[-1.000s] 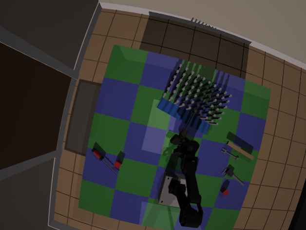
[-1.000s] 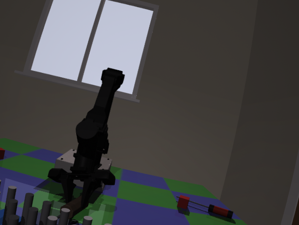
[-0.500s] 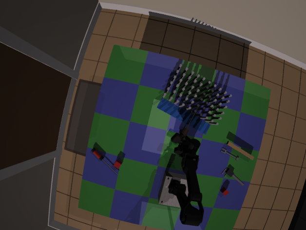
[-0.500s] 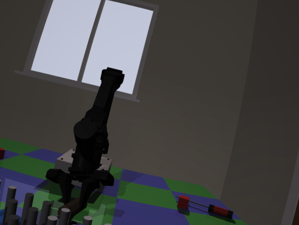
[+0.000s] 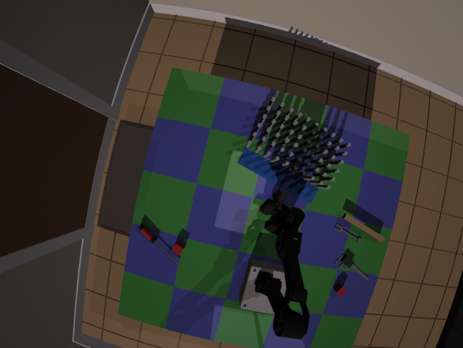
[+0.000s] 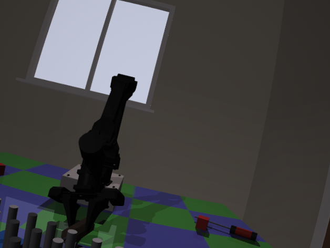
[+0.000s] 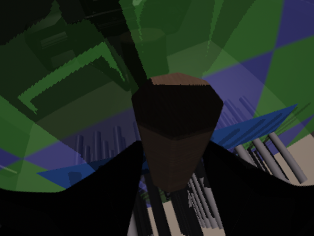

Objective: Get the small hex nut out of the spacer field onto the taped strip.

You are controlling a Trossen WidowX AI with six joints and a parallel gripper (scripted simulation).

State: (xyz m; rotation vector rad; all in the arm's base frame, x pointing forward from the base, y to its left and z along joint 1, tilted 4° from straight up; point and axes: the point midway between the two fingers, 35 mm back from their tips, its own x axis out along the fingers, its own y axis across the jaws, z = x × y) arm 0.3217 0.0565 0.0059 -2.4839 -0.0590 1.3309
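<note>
Now: gripper tip 110 mm short of the blue taped strip, 40 mm above it and 30 mm to the right of it.
</note>
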